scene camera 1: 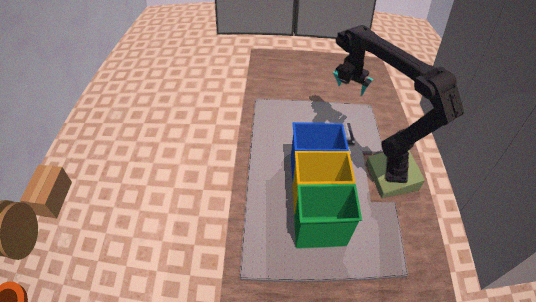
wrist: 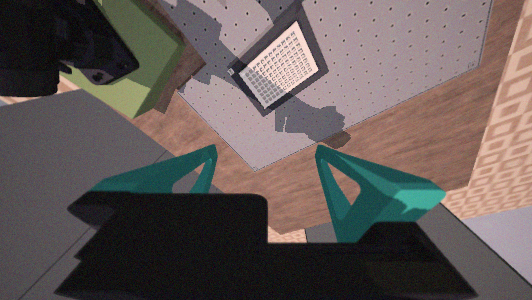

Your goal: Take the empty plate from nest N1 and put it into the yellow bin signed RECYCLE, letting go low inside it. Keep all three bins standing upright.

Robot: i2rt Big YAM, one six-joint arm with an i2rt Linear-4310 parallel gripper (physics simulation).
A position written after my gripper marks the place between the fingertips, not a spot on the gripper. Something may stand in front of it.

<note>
I see my gripper [wrist: 266, 150], a blue bin [scene camera 1: 306, 136], a white plate [wrist: 287, 62] and a yellow bin [scene camera 1: 311, 167].
The wrist view does not show the blue bin: it is out of frame. The wrist view does not show the yellow bin: it is out of frame.
</note>
